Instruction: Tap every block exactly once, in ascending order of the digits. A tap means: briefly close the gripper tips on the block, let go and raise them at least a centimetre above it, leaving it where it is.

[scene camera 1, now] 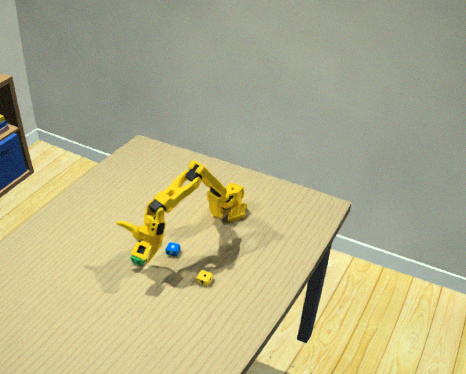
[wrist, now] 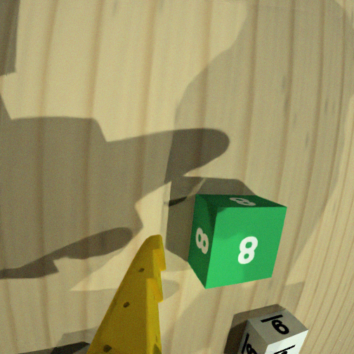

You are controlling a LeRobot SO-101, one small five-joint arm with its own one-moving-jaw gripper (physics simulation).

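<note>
A green block marked 8 [scene camera 1: 136, 260] [wrist: 242, 245] sits on the table, partly behind the arm's jaw in the scene view. My gripper [scene camera 1: 134, 242] is fully open above it; in the wrist view the fixed jaw [wrist: 135, 305] shows left of the green block, and the moving jaw is out of the picture. A white block [wrist: 274, 334] with a barred black digit, 6 or 9, is cut off by the lower edge of the wrist view. A blue block [scene camera 1: 173, 249] and a yellow block [scene camera 1: 204, 278] stand on the table; their digits are too small to read.
The wooden table [scene camera 1: 90, 320] bears the arm, whose base [scene camera 1: 227, 204] stands toward the back right. The blue block is just right of the gripper in the scene view, and the yellow block is farther toward the front right. Arm shadows lie across the table.
</note>
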